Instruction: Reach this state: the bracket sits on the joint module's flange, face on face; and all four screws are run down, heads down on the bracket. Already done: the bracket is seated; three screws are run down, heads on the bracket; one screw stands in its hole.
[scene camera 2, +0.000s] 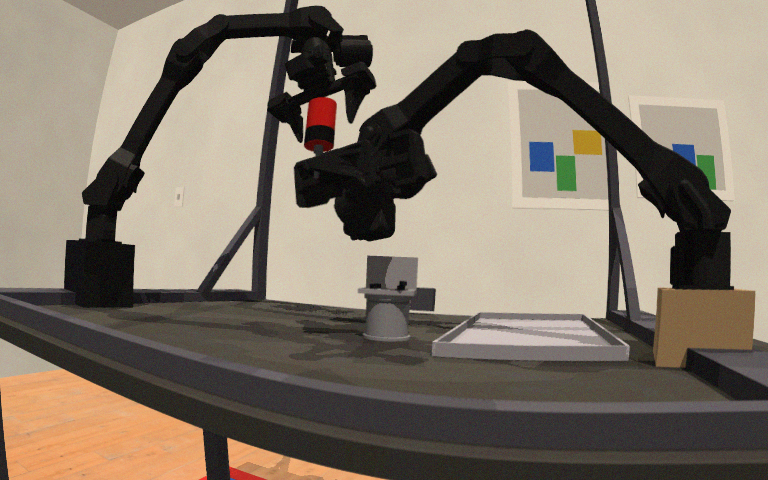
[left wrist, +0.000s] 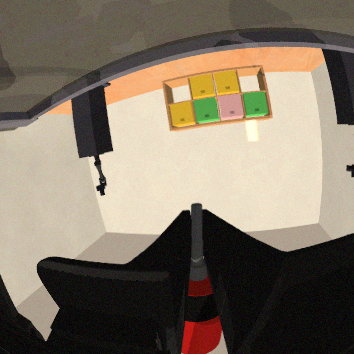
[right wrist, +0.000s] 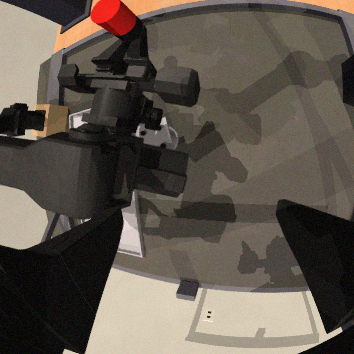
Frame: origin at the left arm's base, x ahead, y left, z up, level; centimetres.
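Where they show: left gripper, between the fingertips: (scene camera 2: 306, 164) (left wrist: 193, 216) (right wrist: 141, 26); right gripper, between the fingertips: (right wrist: 202, 212); left arm's base, origin of its link: (scene camera 2: 701, 289) (right wrist: 39, 119).
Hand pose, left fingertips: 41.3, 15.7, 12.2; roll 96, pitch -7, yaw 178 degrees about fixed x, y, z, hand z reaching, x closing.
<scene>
Each offset is from my left fingertips to the top centre of the thing, as dx, dy, dz.
The light-grey bracket (scene camera 2: 403, 271) (right wrist: 158, 131) sits on the grey joint module @(-0.9, -16.1, -13.6) (scene camera 2: 386, 325) (right wrist: 174, 139), its plate upright. Dark screw heads show on it; one screw @(-3.3, -15.3, -12.7) (scene camera 2: 402, 285) looks taller than another screw @(-0.1, -13.8, -12.7) (scene camera 2: 374, 285). Other screws are hidden. My left gripper (scene camera 2: 310, 161) (left wrist: 193, 216) is shut on the red-and-black screwdriver @(+0.3, -2.0, +8.4) (scene camera 2: 321, 116) (left wrist: 201, 335) (right wrist: 115, 17), well above the bracket. In the scene view its handle is up. My right gripper (scene camera 2: 325, 130) (right wrist: 202, 212) is open and empty. The handle overlaps its fingers in the scene view but lies outside them in the right wrist view.
A shallow white tray @(-17.3, -31.0, -18.3) (scene camera 2: 529, 352) (right wrist: 140, 235) lies beside the joint module. A tan block @(-41.3, -15.7, -12.2) (scene camera 2: 702, 319) (right wrist: 56, 120) is by the left arm's base. Dark frame posts (scene camera 2: 266, 186) (scene camera 2: 604, 84) rise at the table edge. The left arm crosses close in front of the right wrist camera.
</scene>
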